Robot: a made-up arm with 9 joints. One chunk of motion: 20 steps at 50 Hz.
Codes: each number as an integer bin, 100 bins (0 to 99) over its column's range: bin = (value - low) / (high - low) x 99, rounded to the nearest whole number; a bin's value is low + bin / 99 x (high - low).
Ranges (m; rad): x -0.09..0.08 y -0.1..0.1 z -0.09..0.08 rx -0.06..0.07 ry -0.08..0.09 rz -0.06..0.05
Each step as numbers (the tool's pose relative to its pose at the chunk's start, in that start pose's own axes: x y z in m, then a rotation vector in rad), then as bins.
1 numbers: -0.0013 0.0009 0.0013 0.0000 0.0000 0.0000
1 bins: 52 50 53 46 47 54
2 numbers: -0.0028 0.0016 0.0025 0.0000 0.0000 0.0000
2 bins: 51 50 54 46 47 54
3 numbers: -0.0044 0.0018 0.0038 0.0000 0.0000 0.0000
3 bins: 50 50 55 46 47 54
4 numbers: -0.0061 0.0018 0.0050 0.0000 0.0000 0.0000
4 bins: 49 50 55 46 47 54
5 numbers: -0.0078 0.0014 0.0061 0.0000 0.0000 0.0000
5 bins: 48 50 56 46 47 54
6 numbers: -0.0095 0.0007 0.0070 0.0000 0.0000 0.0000
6 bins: 47 50 56 46 47 54
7 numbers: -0.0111 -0.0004 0.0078 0.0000 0.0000 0.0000
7 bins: 46 49 57 46 47 54
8 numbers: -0.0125 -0.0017 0.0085 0.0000 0.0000 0.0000
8 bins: 45 49 57 46 47 54
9 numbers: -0.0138 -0.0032 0.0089 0.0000 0.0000 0.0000
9 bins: 44 48 58 46 47 54
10 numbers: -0.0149 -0.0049 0.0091 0.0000 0.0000 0.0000
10 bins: 44 47 58 46 47 54
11 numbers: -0.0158 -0.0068 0.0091 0.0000 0.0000 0.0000
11 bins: 43 46 58 46 47 54
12 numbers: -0.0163 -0.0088 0.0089 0.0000 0.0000 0.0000
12 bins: 43 45 58 46 47 54
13 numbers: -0.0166 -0.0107 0.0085 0.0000 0.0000 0.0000
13 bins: 43 44 57 46 47 54
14 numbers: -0.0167 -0.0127 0.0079 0.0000 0.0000 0.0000
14 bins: 43 43 57 46 47 54
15 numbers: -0.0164 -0.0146 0.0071 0.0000 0.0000 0.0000
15 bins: 43 42 57 46 47 54
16 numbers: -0.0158 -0.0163 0.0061 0.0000 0.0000 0.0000
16 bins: 43 41 56 46 47 54
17 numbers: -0.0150 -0.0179 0.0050 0.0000 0.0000 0.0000
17 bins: 44 41 55 46 47 54
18 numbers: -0.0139 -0.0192 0.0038 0.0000 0.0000 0.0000
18 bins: 44 40 55 46 47 54
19 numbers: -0.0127 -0.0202 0.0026 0.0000 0.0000 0.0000
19 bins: 45 40 54 46 47 54
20 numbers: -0.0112 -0.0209 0.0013 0.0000 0.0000 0.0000
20 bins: 46 39 53 46 47 54
